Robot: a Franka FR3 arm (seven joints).
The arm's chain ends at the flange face. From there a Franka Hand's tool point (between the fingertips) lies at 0.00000 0.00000 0.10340 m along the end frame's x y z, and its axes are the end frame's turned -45 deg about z.
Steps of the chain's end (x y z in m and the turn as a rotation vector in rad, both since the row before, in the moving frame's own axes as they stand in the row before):
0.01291, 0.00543, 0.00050, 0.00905, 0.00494, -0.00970
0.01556, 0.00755, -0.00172, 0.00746, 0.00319, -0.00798
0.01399, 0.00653, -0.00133, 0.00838, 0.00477, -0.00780
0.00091, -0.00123, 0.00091, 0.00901, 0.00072, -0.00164
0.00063, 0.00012, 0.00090, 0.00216, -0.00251, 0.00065
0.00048, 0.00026, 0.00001, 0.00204, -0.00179, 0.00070
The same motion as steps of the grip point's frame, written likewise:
0.00631, 0.01266, 0.00049, 0.00291, 0.00989, -0.00970
0.00644, 0.01603, -0.00172, 0.00302, 0.00753, -0.00798
0.00624, 0.01424, -0.00133, 0.00255, 0.00930, -0.00780
0.00222, -0.00083, 0.00091, 0.00586, 0.00688, -0.00164
0.00034, 0.00019, 0.00090, 0.00330, -0.00025, 0.00065
0.00017, 0.00024, 0.00001, 0.00271, 0.00018, 0.00070

